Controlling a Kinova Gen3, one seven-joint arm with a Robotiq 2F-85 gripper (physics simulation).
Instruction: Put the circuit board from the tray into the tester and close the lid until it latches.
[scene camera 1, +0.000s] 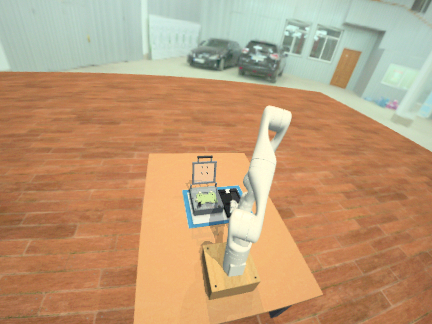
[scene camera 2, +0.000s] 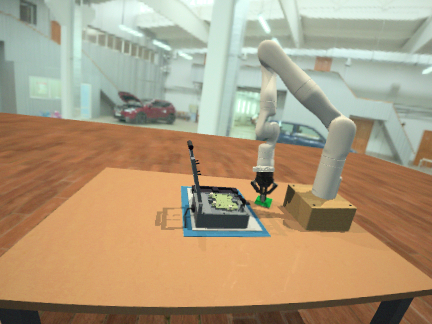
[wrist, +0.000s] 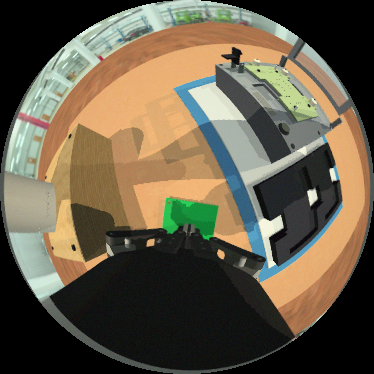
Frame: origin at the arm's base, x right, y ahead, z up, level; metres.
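Seen in the pictures: gripper, between the fingertips: (scene camera 2: 262, 201) (wrist: 188, 230); arm's base, origin of its link: (scene camera 1: 233, 265) (scene camera 2: 322, 194) (wrist: 50, 207).
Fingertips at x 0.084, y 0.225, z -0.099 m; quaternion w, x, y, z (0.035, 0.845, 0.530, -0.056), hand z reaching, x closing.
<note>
Pixels of each thing's middle, then the offset from my fingertips to it. Level surfaces: height alone.
- green circuit board, middle of its body: (wrist: 185, 238) (scene camera 2: 263, 201) dx +0.013, dy -0.008, dz -0.005 m
- light-green plate, middle of its body: (wrist: 284, 84) (scene camera 2: 222, 201) (scene camera 1: 205, 197) dx -0.156, dy +0.213, dz +0.057 m
- blue-edged white mat, height of its surface: dz -0.008 m
- black catch, middle of its body: (wrist: 228, 56) dx -0.199, dy +0.132, dz +0.080 m
The green circuit board (scene camera 2: 258, 202) (wrist: 192, 212) lies on the table between the tester and the robot's base, outside the black tray (scene camera 1: 226, 195) (wrist: 280, 195). My gripper (scene camera 2: 264, 199) (wrist: 188, 230) is shut and empty, pointing down, its fingertips over the board and close to it; contact cannot be told. The arm hides it in scene camera 1. The grey tester (scene camera 1: 210, 210) (scene camera 2: 222, 220) (wrist: 250, 120) stands beside the tray, with a light-green plate (scene camera 1: 205, 198) (scene camera 2: 223, 201) (wrist: 285, 90) on top. Its lid (scene camera 1: 193, 172) (scene camera 2: 195, 175) (wrist: 316, 83) stands open, upright.
Tester and tray stand on a blue-edged white mat (scene camera 1: 187, 210) (scene camera 2: 190, 233) (wrist: 233, 179). The wooden base block (scene camera 1: 220, 270) (scene camera 2: 327, 217) (wrist: 92, 175) stands near the board. A black catch (wrist: 233, 55) stands up at the tester's edge opposite the tray.
</note>
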